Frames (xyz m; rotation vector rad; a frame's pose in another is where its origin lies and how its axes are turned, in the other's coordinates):
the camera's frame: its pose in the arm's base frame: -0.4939 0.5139 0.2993 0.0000 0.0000 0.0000
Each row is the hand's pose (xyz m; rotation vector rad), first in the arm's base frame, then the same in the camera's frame.
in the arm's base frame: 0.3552 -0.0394 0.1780 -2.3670 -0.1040 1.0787
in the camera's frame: 0.8491 -0.5533 -0.1213 -2.3670 -0.1040 1.0787
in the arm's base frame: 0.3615 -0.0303 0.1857 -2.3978 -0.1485 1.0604
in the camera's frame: 0.8554 -0.5442 -0.1136 -2.3978 -0.1485 1.0604
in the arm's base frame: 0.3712 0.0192 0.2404 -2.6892 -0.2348 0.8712
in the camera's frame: 0.8651 -0.4947 -0.0589 -2.6892 -0.2348 0.8712
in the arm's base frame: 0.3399 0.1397 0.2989 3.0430 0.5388 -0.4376
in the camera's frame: 0.8338 -0.3742 -0.0004 3.0430 0.5388 -0.4376
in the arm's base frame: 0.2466 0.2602 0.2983 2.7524 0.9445 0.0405
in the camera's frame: 0.7405 -0.2537 -0.0010 2.7524 0.9445 0.0405
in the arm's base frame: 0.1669 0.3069 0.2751 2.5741 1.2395 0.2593
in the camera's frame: 0.6608 -0.2070 -0.0242 2.5741 1.2395 0.2593
